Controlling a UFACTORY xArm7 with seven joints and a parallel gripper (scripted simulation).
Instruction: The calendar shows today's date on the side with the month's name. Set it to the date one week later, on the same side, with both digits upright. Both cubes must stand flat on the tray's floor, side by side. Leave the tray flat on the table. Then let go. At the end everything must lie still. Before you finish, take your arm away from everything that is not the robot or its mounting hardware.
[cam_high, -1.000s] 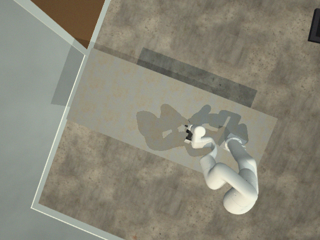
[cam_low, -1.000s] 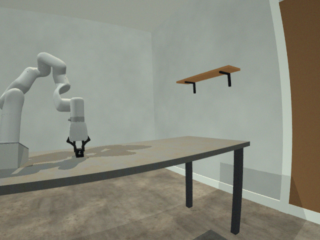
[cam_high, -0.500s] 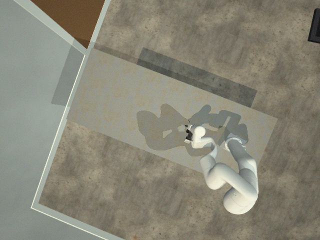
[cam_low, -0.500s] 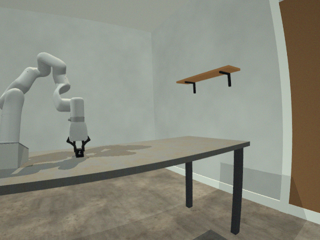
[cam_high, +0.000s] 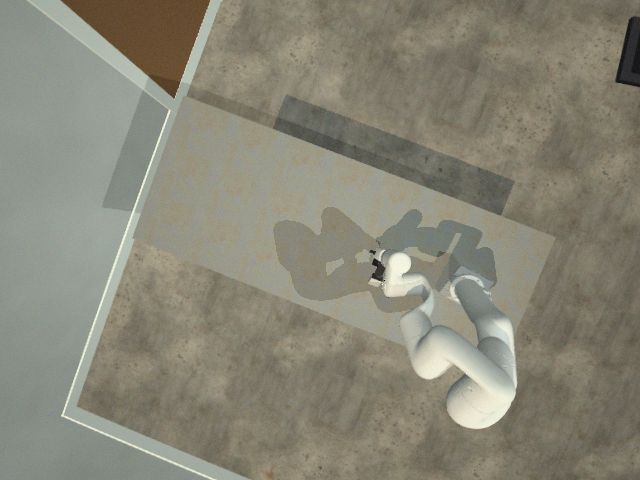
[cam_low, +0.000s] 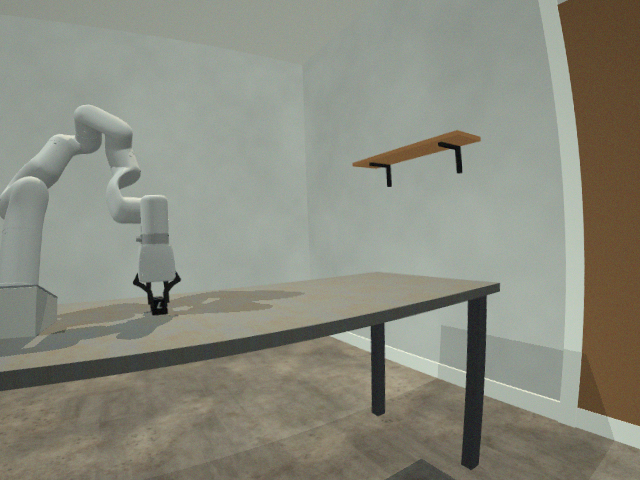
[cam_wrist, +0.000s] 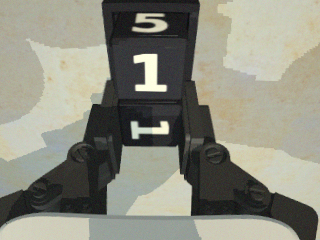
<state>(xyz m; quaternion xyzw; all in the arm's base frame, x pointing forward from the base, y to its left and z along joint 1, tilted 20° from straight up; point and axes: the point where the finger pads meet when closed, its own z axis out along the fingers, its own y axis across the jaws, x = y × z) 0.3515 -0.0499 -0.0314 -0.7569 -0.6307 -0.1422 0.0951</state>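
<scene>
Right now the black calendar tray is 2 cm to the left of my hand and 3 cm below it.
</scene>
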